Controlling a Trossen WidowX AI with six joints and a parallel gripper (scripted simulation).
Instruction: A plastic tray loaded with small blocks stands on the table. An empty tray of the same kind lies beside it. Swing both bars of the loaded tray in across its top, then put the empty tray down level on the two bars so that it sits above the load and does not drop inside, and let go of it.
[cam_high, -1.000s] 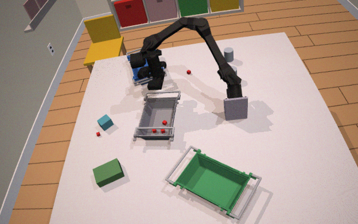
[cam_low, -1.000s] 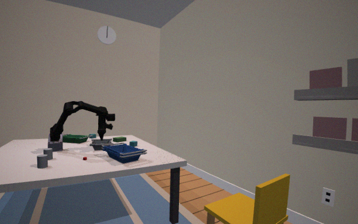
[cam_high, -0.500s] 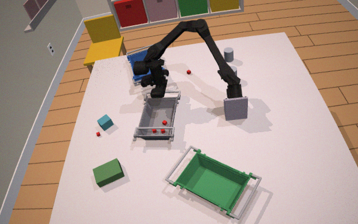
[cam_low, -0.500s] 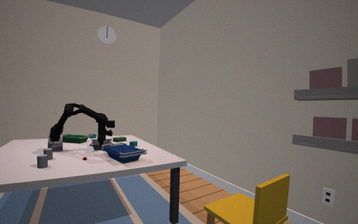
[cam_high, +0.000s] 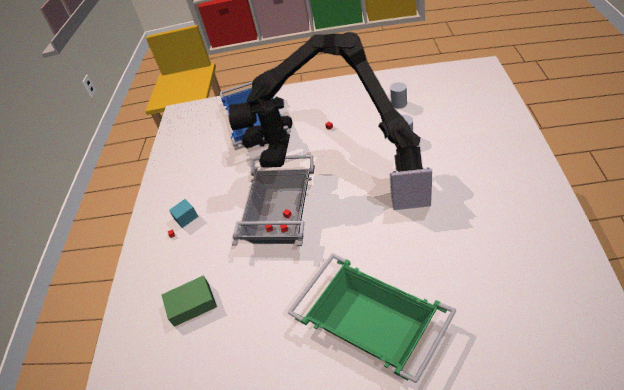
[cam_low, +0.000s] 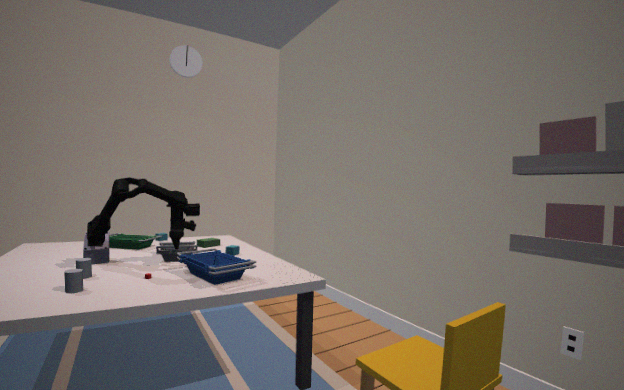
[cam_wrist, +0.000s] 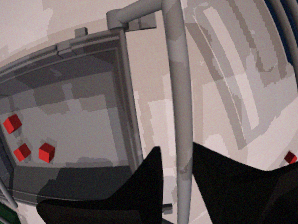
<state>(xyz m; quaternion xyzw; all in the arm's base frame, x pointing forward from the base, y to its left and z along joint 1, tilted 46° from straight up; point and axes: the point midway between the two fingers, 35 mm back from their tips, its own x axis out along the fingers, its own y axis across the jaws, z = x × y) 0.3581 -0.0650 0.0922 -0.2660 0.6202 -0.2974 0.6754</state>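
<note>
Right now the green tray is 240 mm behind my gripper tip, 490 mm to the left of it and 20 mm below it. From my gripper tip the other things lie so: green block: 210 mm ahead, 420 mm to the left, 50 mm below.
</note>
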